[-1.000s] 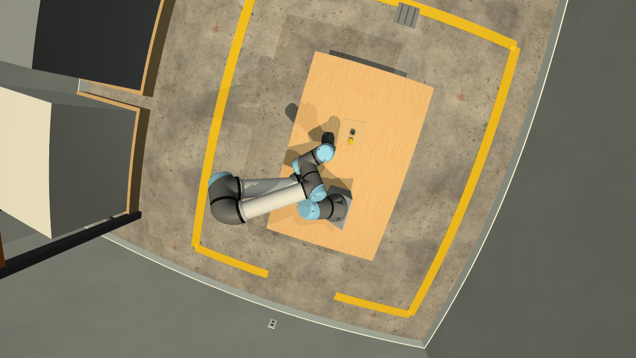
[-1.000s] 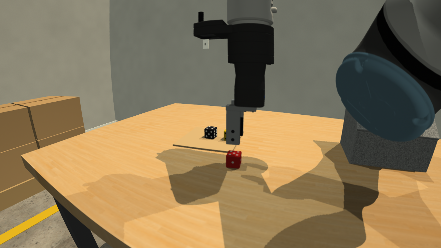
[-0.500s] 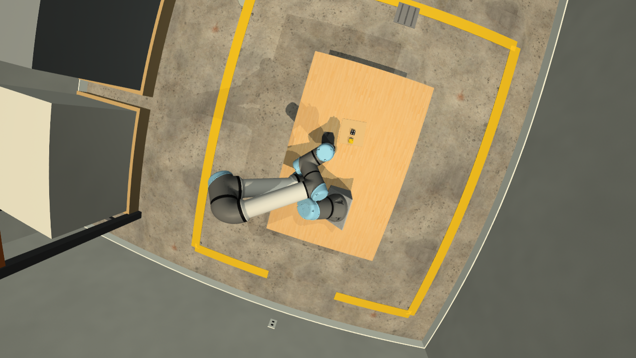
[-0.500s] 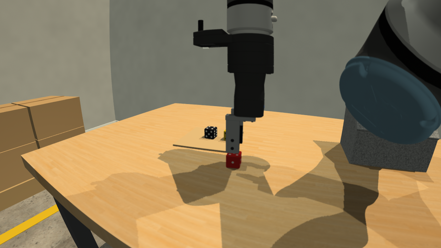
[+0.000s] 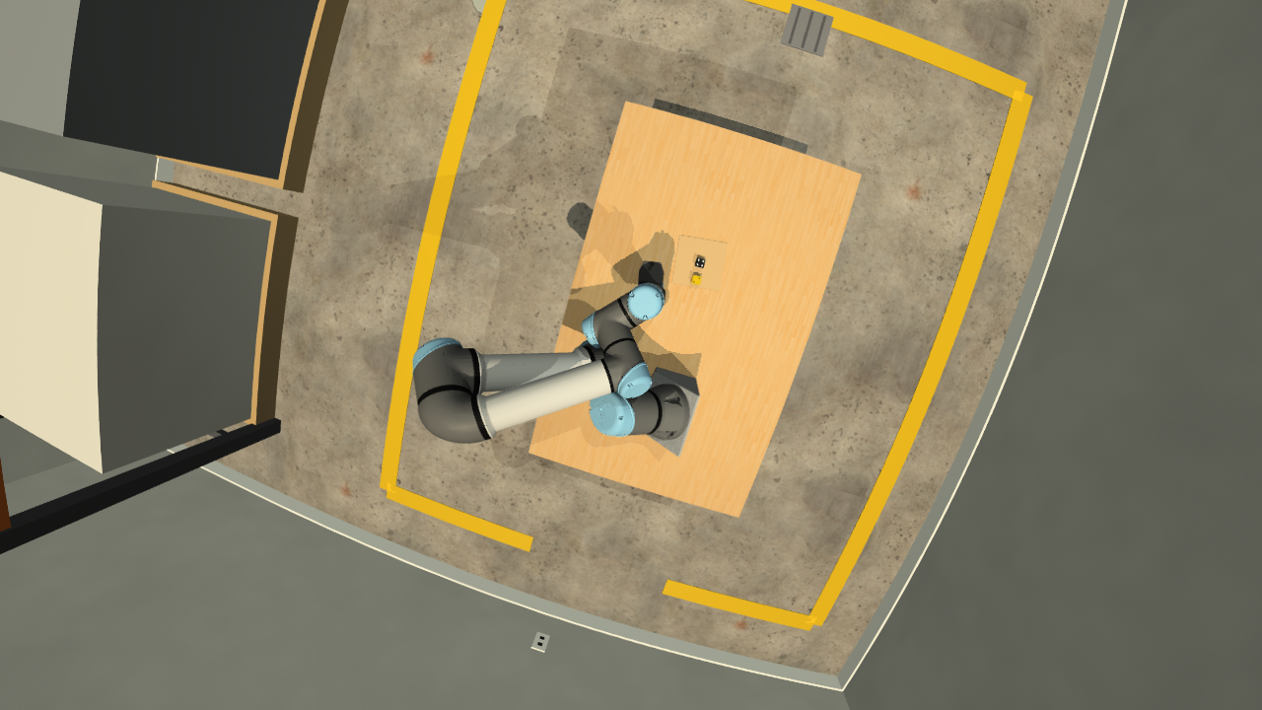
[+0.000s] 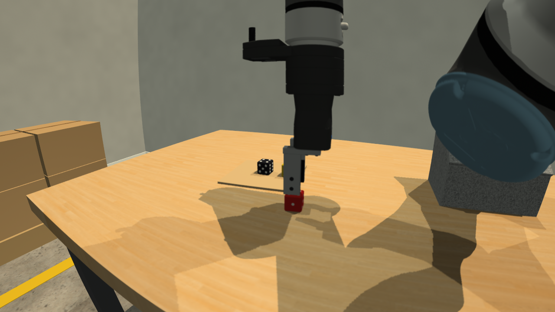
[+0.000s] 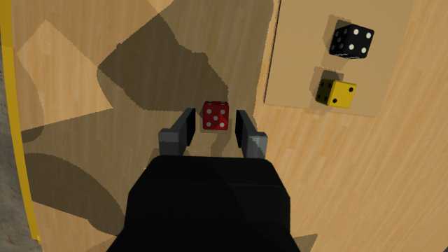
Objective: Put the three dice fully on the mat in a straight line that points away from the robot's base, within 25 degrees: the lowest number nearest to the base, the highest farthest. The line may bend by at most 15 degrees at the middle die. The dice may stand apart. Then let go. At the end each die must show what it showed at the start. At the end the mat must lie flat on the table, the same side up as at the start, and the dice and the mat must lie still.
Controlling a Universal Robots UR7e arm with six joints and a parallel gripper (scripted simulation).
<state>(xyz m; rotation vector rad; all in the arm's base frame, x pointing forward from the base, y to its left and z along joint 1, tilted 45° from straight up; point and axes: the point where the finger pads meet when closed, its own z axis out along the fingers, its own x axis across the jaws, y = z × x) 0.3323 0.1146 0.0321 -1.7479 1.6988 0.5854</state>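
My hand is 4 cm above the red die. The rest, counted from my hand: tan mat 9 cm ahead, 12 cm to the right, 5 cm below; black die 9 cm ahead, 12 cm to the right, 3 cm below; yellow die 4 cm ahead, 12 cm to the right, 3 cm below.
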